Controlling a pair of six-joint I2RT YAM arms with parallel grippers.
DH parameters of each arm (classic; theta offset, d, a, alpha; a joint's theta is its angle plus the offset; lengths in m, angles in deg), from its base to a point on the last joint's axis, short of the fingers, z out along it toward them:
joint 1: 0 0.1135 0.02 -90
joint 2: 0 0 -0.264 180
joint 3: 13.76 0 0.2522 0
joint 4: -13.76 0 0.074 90
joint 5: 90 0 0 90
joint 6: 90 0.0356 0 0
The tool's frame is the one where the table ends.
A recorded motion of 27 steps. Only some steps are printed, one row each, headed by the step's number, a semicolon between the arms.
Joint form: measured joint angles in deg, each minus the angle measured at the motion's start. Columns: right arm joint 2, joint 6, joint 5, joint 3, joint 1, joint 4; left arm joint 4, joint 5, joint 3, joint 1, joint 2, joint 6.
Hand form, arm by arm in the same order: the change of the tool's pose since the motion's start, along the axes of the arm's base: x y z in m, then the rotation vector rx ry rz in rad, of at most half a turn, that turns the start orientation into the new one. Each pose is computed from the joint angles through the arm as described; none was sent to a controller.
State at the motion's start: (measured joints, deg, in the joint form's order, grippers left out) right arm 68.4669 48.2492 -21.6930 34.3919 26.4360 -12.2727; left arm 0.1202 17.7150 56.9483 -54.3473 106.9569 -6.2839
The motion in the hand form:
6: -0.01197 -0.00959 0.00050 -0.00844 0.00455 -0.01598; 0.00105 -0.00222 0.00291 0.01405 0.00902 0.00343
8: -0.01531 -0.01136 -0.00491 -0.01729 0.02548 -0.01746; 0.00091 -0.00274 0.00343 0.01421 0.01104 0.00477
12: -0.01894 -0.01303 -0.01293 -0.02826 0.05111 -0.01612; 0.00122 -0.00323 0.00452 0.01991 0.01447 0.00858
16: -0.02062 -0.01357 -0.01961 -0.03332 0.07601 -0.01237; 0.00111 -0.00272 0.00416 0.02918 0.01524 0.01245
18: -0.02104 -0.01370 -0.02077 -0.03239 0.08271 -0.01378; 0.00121 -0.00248 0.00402 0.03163 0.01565 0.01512
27: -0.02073 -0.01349 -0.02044 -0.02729 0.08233 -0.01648; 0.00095 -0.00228 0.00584 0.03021 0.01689 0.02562
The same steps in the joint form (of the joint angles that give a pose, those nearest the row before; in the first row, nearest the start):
6: -4.18 -0.15 0.31 -2.03 -0.81 -2.64; -2.08 -0.22 1.33 -0.09 0.15 -0.20
8: -4.39 -0.07 0.28 -3.06 -0.85 -3.10; -2.25 -0.24 1.49 -0.15 0.15 -0.37
12: -4.26 -0.07 0.17 -4.46 -0.85 -3.17; -3.00 -0.42 1.90 -0.17 0.15 -0.55
16: -3.59 0.02 -0.24 -5.36 -0.85 -2.97; -3.52 -0.76 1.97 -0.17 0.15 -0.55
18: -3.50 0.24 -0.35 -5.53 -0.85 -2.95; -3.63 -0.90 1.97 -0.15 0.15 -0.61
27: -3.50 0.55 -0.44 -5.53 -0.85 -2.69; -3.76 -1.22 1.97 -0.20 -0.18 -1.20

